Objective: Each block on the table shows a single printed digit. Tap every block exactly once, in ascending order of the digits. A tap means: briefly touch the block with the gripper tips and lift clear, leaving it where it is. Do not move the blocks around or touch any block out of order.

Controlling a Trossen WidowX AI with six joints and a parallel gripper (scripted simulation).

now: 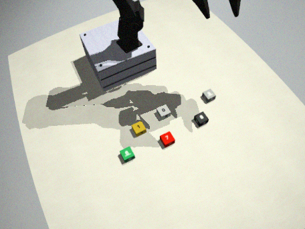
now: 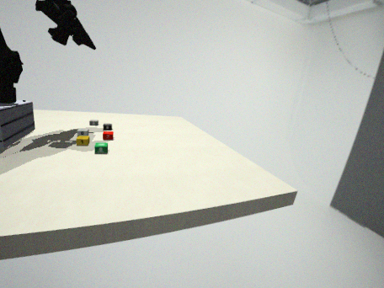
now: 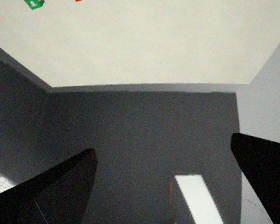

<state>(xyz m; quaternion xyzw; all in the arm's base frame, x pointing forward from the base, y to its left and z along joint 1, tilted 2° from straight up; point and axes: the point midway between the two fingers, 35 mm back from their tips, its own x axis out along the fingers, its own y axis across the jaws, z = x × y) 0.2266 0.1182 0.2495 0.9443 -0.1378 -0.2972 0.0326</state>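
Right now my gripper tip is 3 cm past the white block, 15 cm to the left of it and 31 cm above it. From my gripper tip the other things lie so: red block 5 cm ahead, 19 cm to the right, 31 cm below; grey block 1 cm to the left, 31 cm below; black block 5 cm ahead, 7 cm to the right, 31 cm below.
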